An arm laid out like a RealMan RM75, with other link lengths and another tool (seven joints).
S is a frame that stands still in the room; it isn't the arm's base.
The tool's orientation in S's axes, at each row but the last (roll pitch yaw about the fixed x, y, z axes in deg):
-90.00 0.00 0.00
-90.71 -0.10 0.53
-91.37 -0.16 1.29
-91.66 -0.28 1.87
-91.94 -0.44 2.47
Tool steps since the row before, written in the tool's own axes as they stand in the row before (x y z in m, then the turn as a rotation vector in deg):
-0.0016 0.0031 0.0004 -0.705 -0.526 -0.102
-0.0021 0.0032 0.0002 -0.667 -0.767 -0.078
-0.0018 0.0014 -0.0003 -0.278 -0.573 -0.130
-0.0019 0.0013 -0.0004 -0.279 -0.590 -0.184
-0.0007 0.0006 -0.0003 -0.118 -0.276 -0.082
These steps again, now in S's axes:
-0.0016 0.0004 -0.0031 -0.705 -0.102 0.526
-0.0021 0.0001 -0.0032 -0.668 -0.075 0.767
-0.0018 -0.0004 -0.0014 -0.277 -0.123 0.575
-0.0019 -0.0005 -0.0013 -0.276 -0.176 0.594
-0.0007 -0.0003 -0.0006 -0.117 -0.078 0.278

